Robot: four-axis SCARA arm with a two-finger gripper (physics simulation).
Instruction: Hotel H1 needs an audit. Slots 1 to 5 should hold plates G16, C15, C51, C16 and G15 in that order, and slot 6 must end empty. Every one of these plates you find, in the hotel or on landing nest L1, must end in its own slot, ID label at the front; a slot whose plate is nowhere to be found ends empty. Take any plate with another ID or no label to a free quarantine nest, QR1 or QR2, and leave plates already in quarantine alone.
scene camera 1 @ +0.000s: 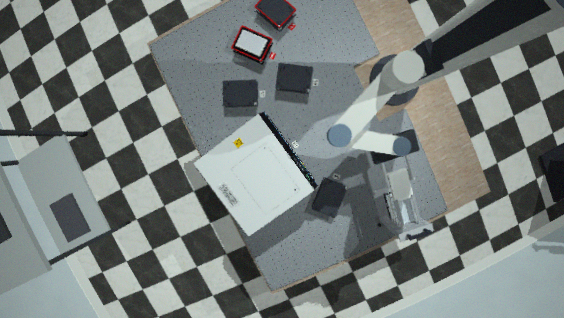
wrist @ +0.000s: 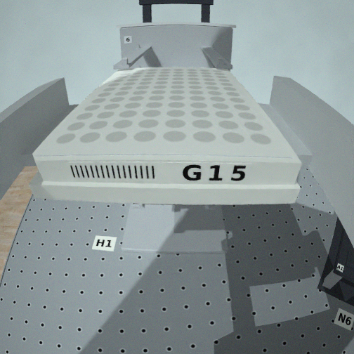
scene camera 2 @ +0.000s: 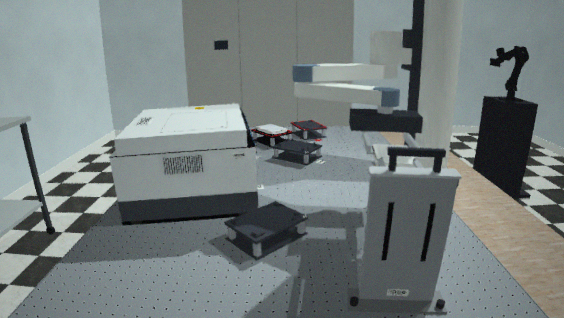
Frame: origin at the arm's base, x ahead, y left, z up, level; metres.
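Seen in the pictures: gripper, fingertip midpoint: (scene camera 1: 400, 183).
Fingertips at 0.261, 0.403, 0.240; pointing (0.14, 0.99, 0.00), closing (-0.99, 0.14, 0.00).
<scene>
A point is followed by its place in that frame, as x, y, z.
Plate G15 (scene camera 1: 400, 183) @(0.262, 0.403, 0.238) (wrist: 170, 117) is white and level, its ID label facing the wrist camera. My gripper (scene camera 1: 400, 179) @(0.261, 0.403, 0.240) (wrist: 166, 89) is shut on its two long sides. The plate is held high, in front of the open side of hotel H1 (scene camera 1: 416, 232) @(0.291, 0.610, 0.274) (scene camera 2: 412, 220) @(0.289, 0.624, 0.191) (wrist: 175, 45). In the wrist view the slot 6 label (wrist: 127, 39) and a pair of ledges show above the plate's far end; the lower slots are hidden behind the plate. One red-rimmed nest (scene camera 1: 239, 48) @(0.620, -0.459, 0.068) bears a white plate (scene camera 1: 252, 42) @(0.555, -0.448, 0.077) (scene camera 2: 271, 129) @(0.560, -0.419, 0.077); the other red-rimmed nest (scene camera 1: 275, 11) @(0.391, -0.540, 0.063) (scene camera 2: 309, 125) @(0.379, -0.543, 0.063) bears no plate.
A large white instrument (scene camera 1: 255, 175) @(0.784, 0.110, 0.256) (scene camera 2: 185, 165) @(0.754, 0.297, 0.173) stands left of the hotel. A dark nest (scene camera 1: 329, 196) @(0.545, 0.368, 0.063) (scene camera 2: 265, 220) @(0.549, 0.384, 0.063) lies between them. Two more dark nests (scene camera 1: 240, 93) @(0.713, -0.261, 0.063) (scene camera 1: 294, 78) @(0.453, -0.209, 0.063) stand beyond the instrument; their small labels are too blurred to read. The arm's column (scene camera 2: 442, 75) @(0.008, 0.074, 0.377) rises behind.
</scene>
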